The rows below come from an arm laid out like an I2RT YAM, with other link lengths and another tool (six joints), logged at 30 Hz.
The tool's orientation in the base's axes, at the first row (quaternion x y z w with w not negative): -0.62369, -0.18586, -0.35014, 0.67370
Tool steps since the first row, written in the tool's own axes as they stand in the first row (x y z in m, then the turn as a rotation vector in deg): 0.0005, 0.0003, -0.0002, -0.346, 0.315, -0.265; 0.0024, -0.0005, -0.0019, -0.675, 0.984, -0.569; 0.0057, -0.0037, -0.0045, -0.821, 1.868, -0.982; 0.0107, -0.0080, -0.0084, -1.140, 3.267, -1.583; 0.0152, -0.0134, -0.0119, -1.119, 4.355, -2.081; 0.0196, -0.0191, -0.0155, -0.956, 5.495, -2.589; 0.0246, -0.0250, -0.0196, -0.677, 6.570, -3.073; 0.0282, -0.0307, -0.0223, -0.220, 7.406, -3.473; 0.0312, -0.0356, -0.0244, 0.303, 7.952, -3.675; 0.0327, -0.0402, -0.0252, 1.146, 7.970, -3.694; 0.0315, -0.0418, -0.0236, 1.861, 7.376, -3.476
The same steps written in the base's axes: 0.0005, -0.0003, 0.0001, -0.065, -0.181, -0.502; 0.0009, -0.0024, 0.0017, 0.123, -0.413, -1.250; 0.0005, -0.0056, 0.0059, 0.568, -0.799, -2.041; 0.0001, -0.0105, 0.0117, 1.222, -1.338, -3.346; -0.0012, -0.0149, 0.0181, 1.909, -1.852, -4.180; -0.0029, -0.0193, 0.0247, 2.728, -2.411, -4.955; -0.0044, -0.0243, 0.0317, 3.586, -2.972, -5.601; -0.0064, -0.0277, 0.0378, 4.413, -3.489, -5.942; -0.0082, -0.0303, 0.0430, 5.118, -3.824, -6.001; -0.0106, -0.0314, 0.0472, 5.705, -4.045, -5.438; -0.0122, -0.0295, 0.0477, 5.818, -3.991, -4.491
